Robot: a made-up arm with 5 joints.
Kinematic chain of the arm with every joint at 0, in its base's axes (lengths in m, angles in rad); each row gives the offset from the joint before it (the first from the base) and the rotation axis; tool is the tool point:
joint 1: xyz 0 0 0.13 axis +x
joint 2: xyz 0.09 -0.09 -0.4 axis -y
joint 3: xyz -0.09 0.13 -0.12 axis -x
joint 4: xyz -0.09 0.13 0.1 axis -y
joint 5: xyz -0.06 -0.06 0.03 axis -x
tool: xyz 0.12 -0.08 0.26
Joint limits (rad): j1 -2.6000..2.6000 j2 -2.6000..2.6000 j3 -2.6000..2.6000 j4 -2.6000..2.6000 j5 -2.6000..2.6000
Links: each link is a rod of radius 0.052 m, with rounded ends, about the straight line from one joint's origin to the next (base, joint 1, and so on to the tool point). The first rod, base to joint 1, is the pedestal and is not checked.
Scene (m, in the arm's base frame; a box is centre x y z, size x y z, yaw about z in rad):
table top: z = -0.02
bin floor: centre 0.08 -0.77 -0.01 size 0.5 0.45 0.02 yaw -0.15
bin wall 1: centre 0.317 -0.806 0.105 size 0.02 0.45 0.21 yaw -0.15
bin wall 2: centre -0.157 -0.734 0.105 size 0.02 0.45 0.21 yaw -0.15
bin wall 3: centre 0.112 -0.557 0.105 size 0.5 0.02 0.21 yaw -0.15
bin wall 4: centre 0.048 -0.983 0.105 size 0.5 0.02 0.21 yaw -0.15
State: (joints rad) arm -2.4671 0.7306 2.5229 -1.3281 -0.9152
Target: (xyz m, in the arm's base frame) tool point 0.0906 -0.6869 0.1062
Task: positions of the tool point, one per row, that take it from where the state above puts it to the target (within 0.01 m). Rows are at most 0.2 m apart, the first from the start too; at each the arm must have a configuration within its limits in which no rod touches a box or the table.
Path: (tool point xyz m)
1: 0.1530 -0.4881 0.4059
2: 0.1886 -0.5027 0.4782
3: 0.1625 -0.5941 0.3766
4: 0.1293 -0.6582 0.2500
5: 0.0906 -0.6869 0.1062

